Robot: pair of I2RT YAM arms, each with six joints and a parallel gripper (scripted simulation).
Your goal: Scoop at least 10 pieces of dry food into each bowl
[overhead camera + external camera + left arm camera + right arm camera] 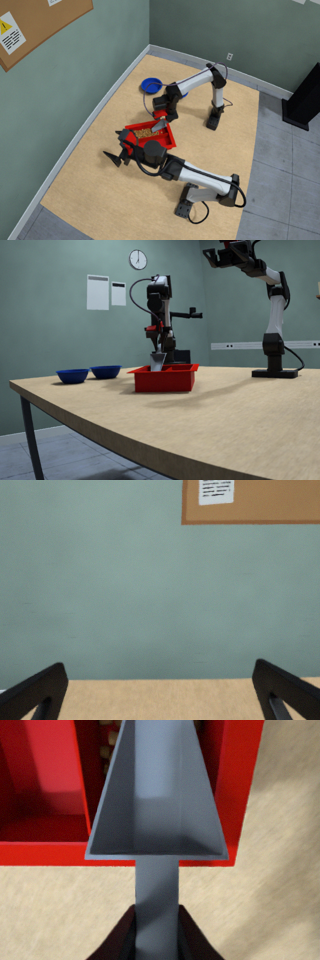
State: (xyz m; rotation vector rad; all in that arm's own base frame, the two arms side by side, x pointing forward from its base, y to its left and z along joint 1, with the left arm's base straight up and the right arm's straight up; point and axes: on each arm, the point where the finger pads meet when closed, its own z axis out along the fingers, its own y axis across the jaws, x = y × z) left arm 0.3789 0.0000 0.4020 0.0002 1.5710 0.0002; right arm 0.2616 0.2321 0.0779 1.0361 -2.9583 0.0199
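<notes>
The red box lies 80 mm ahead of my right hand, 120 mm to the left of it and 80 mm below it. From my right hand the other things lie so: grey scoop (30 mm ahead, 20 mm to the left, 30 mm below).
</notes>
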